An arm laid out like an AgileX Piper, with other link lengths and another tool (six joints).
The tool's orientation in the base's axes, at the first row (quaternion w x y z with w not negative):
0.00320, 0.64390, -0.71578, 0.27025
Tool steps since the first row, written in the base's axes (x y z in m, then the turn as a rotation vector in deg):
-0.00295, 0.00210, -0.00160, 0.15, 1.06, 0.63
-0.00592, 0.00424, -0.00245, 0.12, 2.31, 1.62
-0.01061, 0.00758, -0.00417, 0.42, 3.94, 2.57
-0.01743, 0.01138, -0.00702, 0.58, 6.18, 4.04
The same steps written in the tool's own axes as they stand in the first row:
-0.00199, 0.00339, -0.00047, -0.78, -0.35, -0.90
-0.00375, 0.00651, -0.00160, -1.57, -0.67, -2.25
-0.00663, 0.01158, -0.00305, -2.79, -1.27, -3.59
-0.00997, 0.01907, -0.00444, -4.36, -1.93, -5.67

